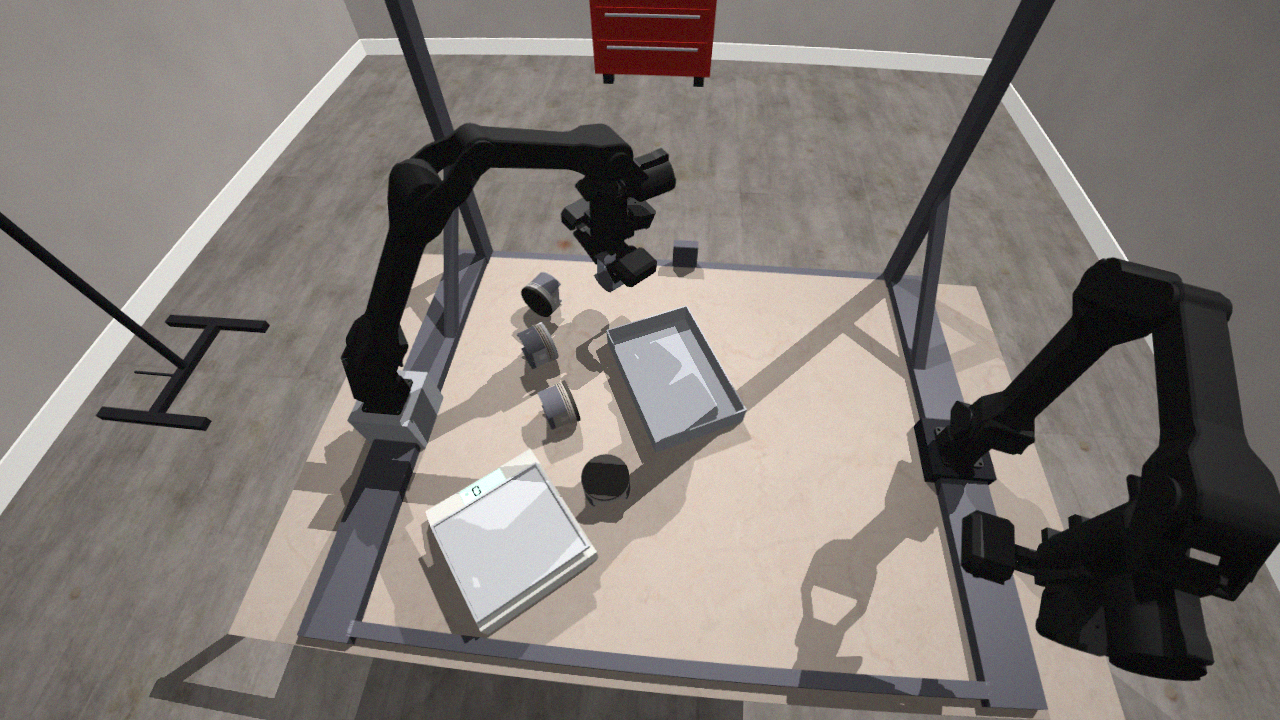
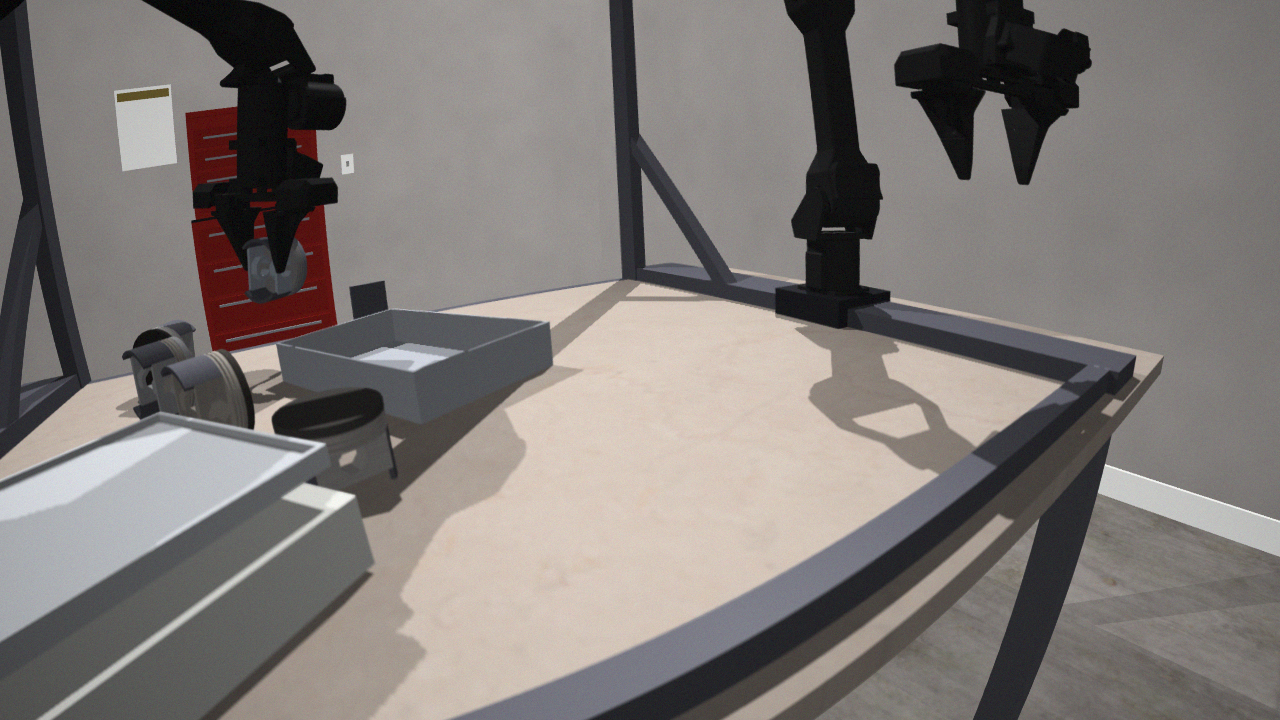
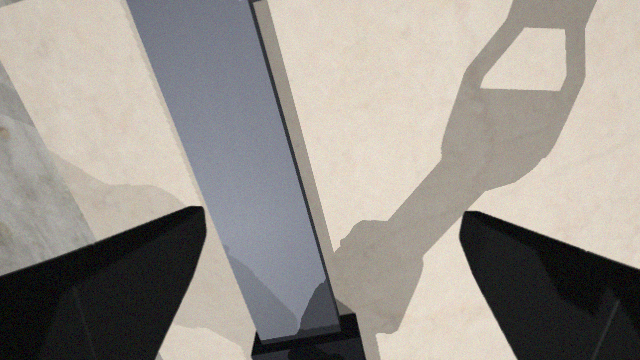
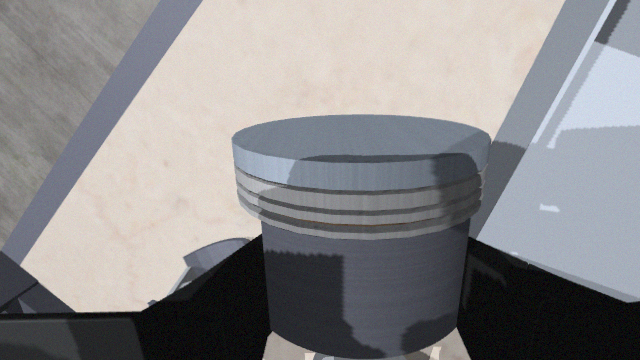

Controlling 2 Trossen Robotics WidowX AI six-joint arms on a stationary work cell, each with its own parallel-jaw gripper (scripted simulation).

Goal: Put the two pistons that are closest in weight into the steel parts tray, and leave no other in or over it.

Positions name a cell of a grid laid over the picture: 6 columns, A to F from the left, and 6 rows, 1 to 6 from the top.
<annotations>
my left gripper: image 1 E5; image 2 E2; image 3 D4; not seen in image 4 (out of frame)
my right gripper: image 1 C3; image 2 B3; image 4 D5; not seen in image 3 (out of frame)
steel parts tray: image 1 D4; image 2 C3; image 4 F4; not seen in image 3 (out of frame)
</annotations>
